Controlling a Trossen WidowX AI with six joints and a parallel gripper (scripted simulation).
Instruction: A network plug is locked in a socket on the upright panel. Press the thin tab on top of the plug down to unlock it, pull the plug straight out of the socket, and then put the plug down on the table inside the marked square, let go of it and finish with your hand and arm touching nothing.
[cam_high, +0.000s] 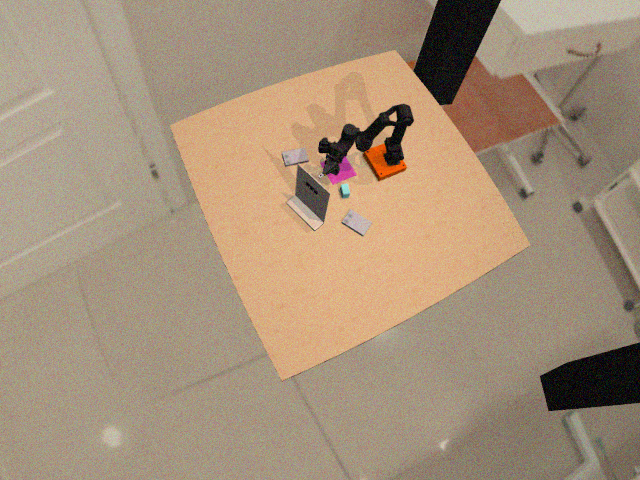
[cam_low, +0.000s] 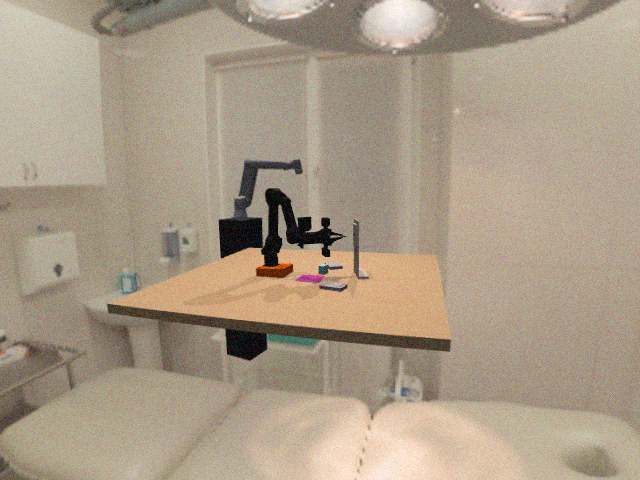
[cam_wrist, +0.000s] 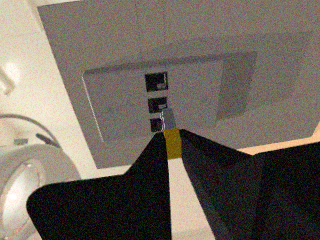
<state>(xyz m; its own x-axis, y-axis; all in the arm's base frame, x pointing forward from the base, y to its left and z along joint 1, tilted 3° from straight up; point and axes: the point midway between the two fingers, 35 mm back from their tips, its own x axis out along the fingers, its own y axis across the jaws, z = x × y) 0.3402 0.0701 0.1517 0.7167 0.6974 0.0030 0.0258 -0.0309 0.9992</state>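
Now: the magenta marked square 12 cm behind my gripper tip, 12 cm to the right of it and 20 cm below it. Round my gripper tip: upright grey panel (6 cm ahead, 5 cm to the left, 7 cm below); grey network plug (1 cm ahead); teal block (11 cm behind, 1 cm to the left, 18 cm below).
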